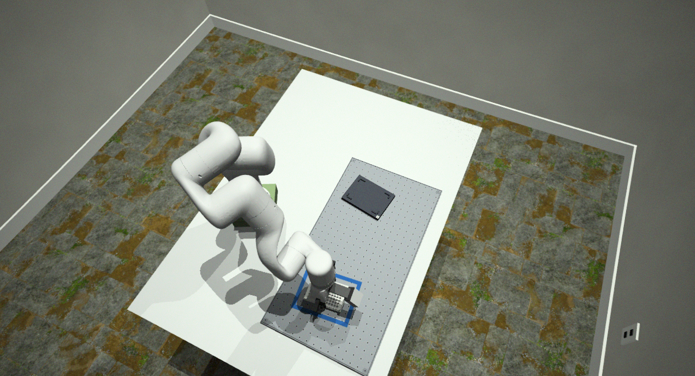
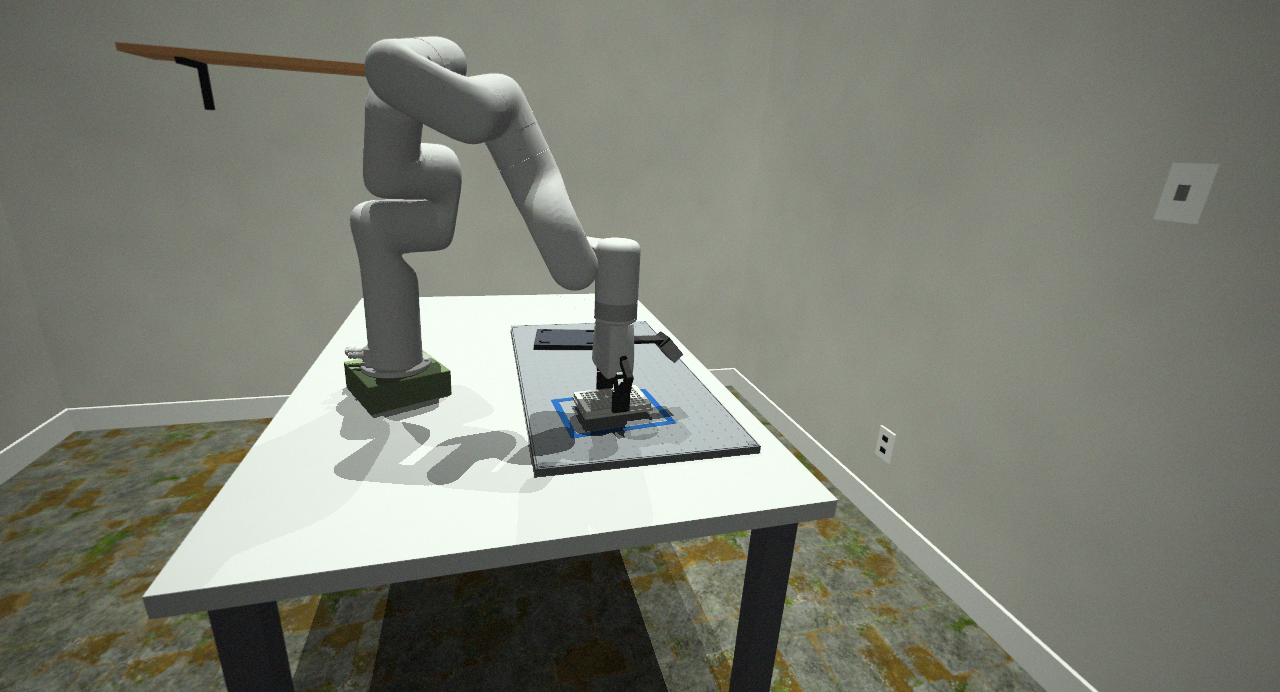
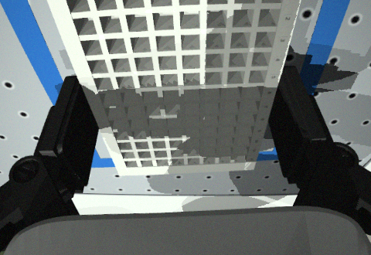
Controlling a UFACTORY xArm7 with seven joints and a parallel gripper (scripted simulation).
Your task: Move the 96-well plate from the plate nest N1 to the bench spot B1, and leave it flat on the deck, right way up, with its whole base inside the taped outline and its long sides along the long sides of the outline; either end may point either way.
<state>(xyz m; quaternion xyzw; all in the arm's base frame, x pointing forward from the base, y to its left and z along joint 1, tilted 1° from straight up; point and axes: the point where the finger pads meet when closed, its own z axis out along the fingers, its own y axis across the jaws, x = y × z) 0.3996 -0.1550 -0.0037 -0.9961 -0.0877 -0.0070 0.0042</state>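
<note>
The white 96-well plate is 1 cm below my hand. The rest, counted from my hand: dark plate nest (5 cm behind, 39 cm to the left, 3 cm below).
</note>
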